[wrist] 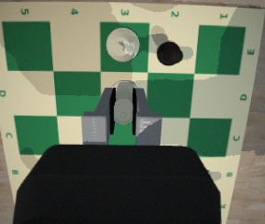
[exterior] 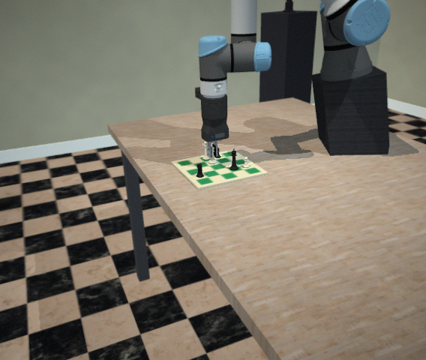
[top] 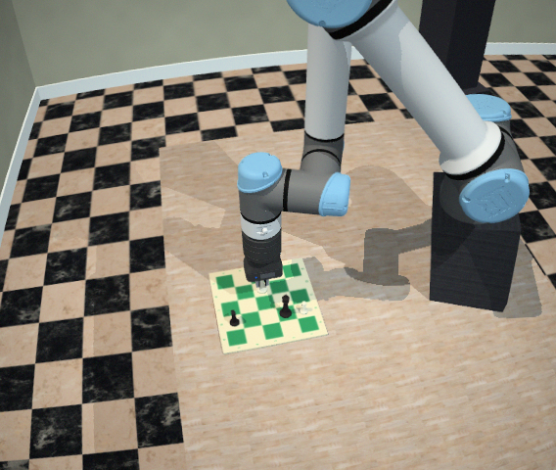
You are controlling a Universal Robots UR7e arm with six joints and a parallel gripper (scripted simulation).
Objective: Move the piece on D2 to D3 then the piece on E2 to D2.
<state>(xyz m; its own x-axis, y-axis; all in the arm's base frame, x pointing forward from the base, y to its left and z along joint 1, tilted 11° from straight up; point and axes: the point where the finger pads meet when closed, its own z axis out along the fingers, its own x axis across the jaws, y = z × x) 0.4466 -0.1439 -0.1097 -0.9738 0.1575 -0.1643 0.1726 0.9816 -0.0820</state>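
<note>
The tall white piece lies 10 mm behind my hand, 40 mm to the right of it and 10 mm below it. Also, from my hand: black pawn: 40 mm behind, 30 mm to the right, 30 mm below; then green-and-cream board: 10 mm ahead, 40 mm to the left, 40 mm below; then small white piece: 60 mm behind, 90 mm to the left, 30 mm below.
</note>
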